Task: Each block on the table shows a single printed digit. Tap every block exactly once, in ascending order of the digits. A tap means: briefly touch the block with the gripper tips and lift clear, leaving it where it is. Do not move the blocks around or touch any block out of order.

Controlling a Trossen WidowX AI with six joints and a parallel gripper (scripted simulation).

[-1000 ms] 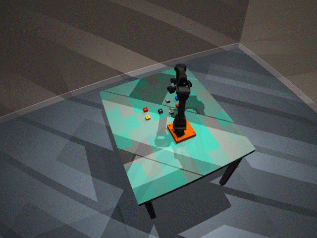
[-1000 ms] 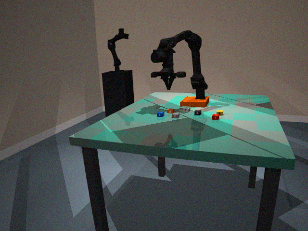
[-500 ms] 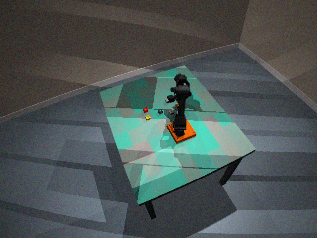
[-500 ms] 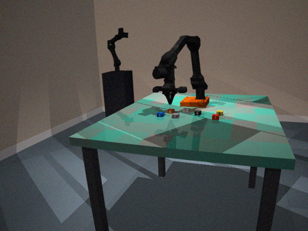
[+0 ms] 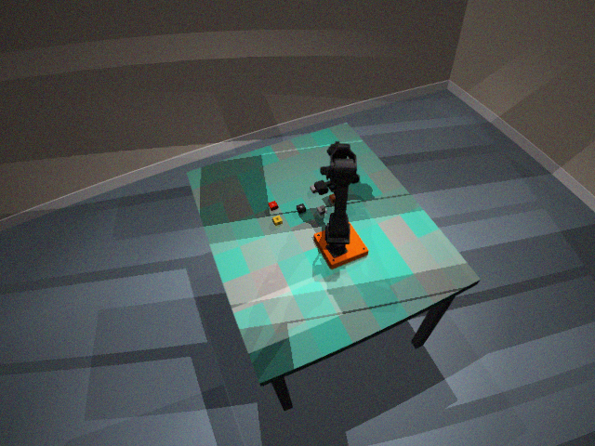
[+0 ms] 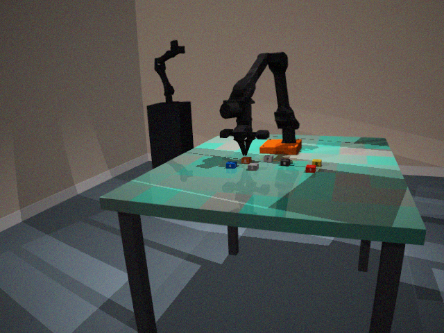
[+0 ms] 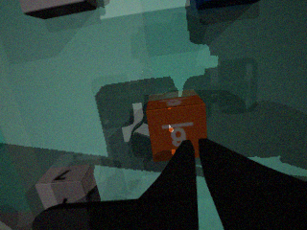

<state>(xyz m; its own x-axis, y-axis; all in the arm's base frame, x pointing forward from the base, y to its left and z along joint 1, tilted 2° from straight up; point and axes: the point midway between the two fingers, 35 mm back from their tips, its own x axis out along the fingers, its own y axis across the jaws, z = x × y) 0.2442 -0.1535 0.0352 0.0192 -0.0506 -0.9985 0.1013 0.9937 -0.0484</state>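
Right now the orange block is 1 cm ahead of my gripper tip, 1 cm to the left of it and 2 cm below it. The rest, counted from my gripper tip: blue block: 8 cm ahead, 4 cm to the right, 2 cm below; then white block: 3 cm behind, 9 cm to the left, 2 cm below; then grey block: 10 cm ahead, 5 cm to the left, 2 cm below.
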